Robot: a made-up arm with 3 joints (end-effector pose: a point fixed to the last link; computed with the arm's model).
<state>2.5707 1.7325 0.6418</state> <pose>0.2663 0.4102 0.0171 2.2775 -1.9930 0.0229</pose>
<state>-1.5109 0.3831 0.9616</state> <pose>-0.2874 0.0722 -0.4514 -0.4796 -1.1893 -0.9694</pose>
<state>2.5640 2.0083 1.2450</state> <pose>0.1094 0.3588 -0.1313 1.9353 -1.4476 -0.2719</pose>
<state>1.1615 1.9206 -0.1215</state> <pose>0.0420 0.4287 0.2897 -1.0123 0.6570 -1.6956</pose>
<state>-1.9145 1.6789 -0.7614</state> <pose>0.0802 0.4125 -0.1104 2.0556 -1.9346 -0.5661</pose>
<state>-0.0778 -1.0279 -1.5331</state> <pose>-0.3396 -0.4499 0.0040 1.3453 0.7216 0.8607</pose>
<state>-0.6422 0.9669 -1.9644</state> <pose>-0.2421 0.3436 -0.1766 2.0264 -1.3558 -0.0324</pose>
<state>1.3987 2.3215 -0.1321</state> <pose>0.1123 0.3908 0.0915 -1.4784 0.5450 -1.8638</pose>
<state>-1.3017 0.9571 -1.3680</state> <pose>-0.0516 0.2821 -0.3451 1.6989 -1.6625 0.1433</pose>
